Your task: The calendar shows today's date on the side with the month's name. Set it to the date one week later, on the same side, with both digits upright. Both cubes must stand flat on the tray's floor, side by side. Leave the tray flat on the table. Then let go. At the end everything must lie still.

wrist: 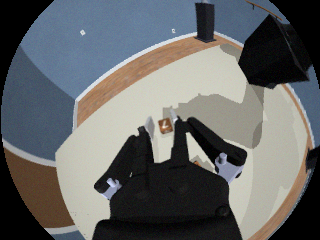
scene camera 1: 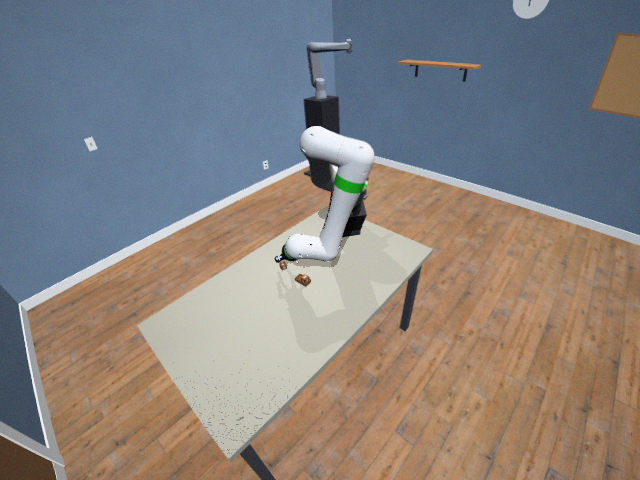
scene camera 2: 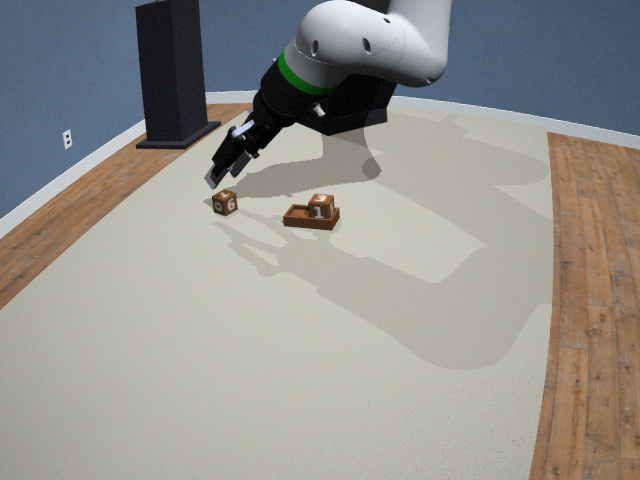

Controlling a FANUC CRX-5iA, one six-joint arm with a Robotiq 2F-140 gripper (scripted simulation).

Labels:
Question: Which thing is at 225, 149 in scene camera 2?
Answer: My gripper.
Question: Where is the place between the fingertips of my gripper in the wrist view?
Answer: At 161, 118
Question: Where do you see a brown wooden tray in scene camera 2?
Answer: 290, 219

